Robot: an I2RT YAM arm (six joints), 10 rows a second.
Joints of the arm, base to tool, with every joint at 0 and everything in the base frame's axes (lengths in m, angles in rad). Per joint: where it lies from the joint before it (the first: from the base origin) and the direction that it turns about. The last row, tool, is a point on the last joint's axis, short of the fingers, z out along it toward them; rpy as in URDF.
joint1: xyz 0 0 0.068 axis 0 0 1
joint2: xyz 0.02 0.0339 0.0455 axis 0 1 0
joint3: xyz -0.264 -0.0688 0 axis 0 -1 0
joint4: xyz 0.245 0.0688 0.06 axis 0 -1 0
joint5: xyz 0.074 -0.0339 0.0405 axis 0 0 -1
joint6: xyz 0.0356 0 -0.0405 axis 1 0 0
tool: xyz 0 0 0 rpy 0 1.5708 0
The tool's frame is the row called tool.
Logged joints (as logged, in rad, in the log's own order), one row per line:
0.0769 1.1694 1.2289 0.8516 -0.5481 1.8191
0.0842 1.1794 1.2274 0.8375 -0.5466 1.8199
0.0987 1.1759 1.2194 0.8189 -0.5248 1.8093
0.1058 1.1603 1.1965 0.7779 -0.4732 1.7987
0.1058 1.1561 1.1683 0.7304 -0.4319 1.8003
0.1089 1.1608 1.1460 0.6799 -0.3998 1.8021
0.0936 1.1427 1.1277 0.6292 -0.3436 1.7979
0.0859 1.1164 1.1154 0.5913 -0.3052 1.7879
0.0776 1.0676 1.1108 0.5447 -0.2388 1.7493
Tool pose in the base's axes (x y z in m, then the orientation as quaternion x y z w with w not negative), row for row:
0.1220 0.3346 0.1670 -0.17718 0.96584 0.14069 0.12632
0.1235 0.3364 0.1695 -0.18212 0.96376 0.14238 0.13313
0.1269 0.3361 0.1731 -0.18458 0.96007 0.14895 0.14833
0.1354 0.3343 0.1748 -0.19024 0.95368 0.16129 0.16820
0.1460 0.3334 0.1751 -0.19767 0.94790 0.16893 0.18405
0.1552 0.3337 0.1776 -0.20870 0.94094 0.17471 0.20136
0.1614 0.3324 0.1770 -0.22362 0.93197 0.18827 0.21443
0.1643 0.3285 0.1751 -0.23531 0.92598 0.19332 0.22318
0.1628 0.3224 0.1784 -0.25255 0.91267 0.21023 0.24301
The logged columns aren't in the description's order. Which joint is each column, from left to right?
Columns, left to right: joint5, joint3, joint1, joint6, joint4, joint2.
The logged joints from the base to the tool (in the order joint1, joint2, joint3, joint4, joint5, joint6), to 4 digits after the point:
1.2289 1.8191 1.1694 -0.5481 0.0769 0.8516
1.2274 1.8199 1.1794 -0.5466 0.0842 0.8375
1.2194 1.8093 1.1759 -0.5248 0.0987 0.8189
1.1965 1.7987 1.1603 -0.4732 0.1058 0.7779
1.1683 1.8003 1.1561 -0.4319 0.1058 0.7304
1.1460 1.8021 1.1608 -0.3998 0.1089 0.6799
1.1277 1.7979 1.1427 -0.3436 0.0936 0.6292
1.1154 1.7879 1.1164 -0.3052 0.0859 0.5913
1.1108 1.7493 1.0676 -0.2388 0.0776 0.5447

